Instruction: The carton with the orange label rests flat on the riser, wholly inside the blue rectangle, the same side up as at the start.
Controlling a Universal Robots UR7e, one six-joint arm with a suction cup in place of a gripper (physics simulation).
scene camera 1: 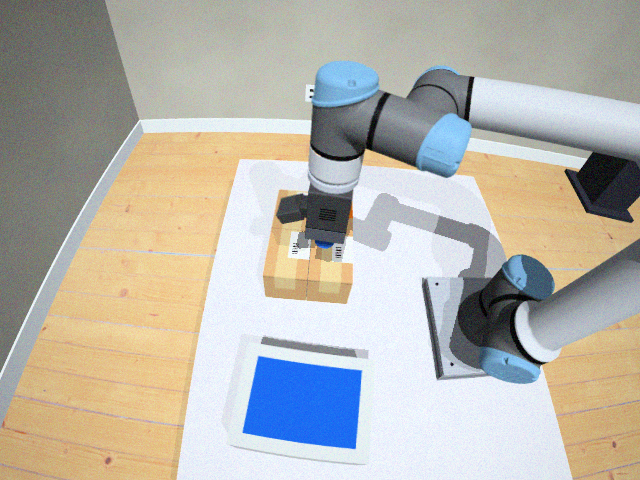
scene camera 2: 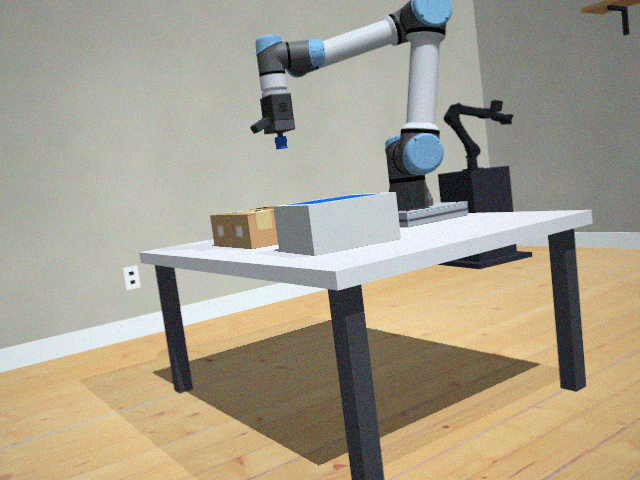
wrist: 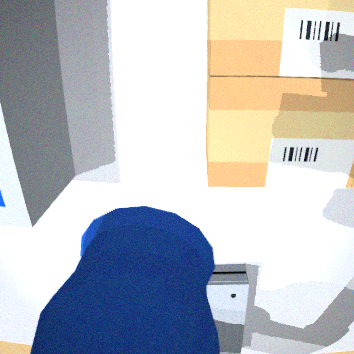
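Pixels of known places: end effector, tool point: [scene camera 2: 281, 148] [wrist: 145, 262]; arm's base, origin of the base link: [scene camera 1: 484, 321] [scene camera 2: 410, 207].
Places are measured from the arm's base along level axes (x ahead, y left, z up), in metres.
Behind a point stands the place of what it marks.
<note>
The carton with the orange label [scene camera 1: 352, 211] @(z 0.057, x 0.369, y -0.249 m) is mostly hidden behind my tool in scene camera 1; a sliver of orange shows at the back right of the carton group. My gripper, a blue suction cup [scene camera 1: 324, 244] [scene camera 2: 280, 147] [wrist: 146, 216], is open, holds nothing and hangs high above the cartons in scene camera 2. The grey-white riser [scene camera 1: 305, 450] @(z 0.075, x 0.406, y 0.341 m) [scene camera 2: 356, 222] @(z 0.016, x 0.419, y 0.353 m) [wrist: 37, 125] @(z 0.024, x 0.393, y 0.153 m) stands on the table, apart from the cartons. The blue rectangle [scene camera 1: 305, 403] @(z 0.075, x 0.418, y 0.256 m) [scene camera 2: 336, 199] @(z 0.074, x 0.417, y 0.265 m) [wrist: 1, 199] @(z 0.075, x 0.329, y 0.179 m) on its top bears nothing. The orange label does not show clearly in the wrist view.
Two brown cartons with barcode labels, the left one [scene camera 1: 284, 268] @(z 0.056, x 0.510, y -0.041 m) [wrist: 245, 57] @(z 0.056, x 0.470, y -0.048 m) and the right one [scene camera 1: 330, 279] @(z 0.056, x 0.403, y -0.030 m) [wrist: 237, 135] @(z 0.057, x 0.405, y -0.050 m), stand side by side at the riser's side of the group. My base plate [scene camera 1: 436, 330] @(z -0.001, x 0.134, y 0.037 m) [scene camera 2: 439, 213] @(z -0.022, x -0.012, y 0.131 m) is to the right. A black pedestal [scene camera 1: 610, 186] [scene camera 2: 485, 191] stands beyond the table.
</note>
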